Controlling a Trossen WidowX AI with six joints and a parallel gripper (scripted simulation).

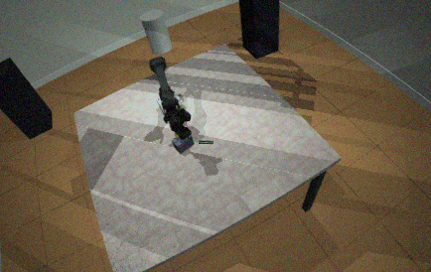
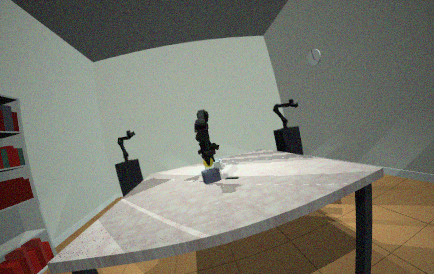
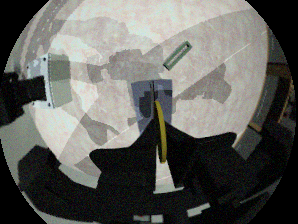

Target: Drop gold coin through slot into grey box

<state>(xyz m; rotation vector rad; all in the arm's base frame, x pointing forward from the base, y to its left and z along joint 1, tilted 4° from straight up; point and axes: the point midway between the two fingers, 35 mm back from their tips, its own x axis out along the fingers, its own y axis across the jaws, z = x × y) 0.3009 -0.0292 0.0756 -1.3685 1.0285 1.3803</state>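
Now: the gold coin 2 cm above my gripper tip.
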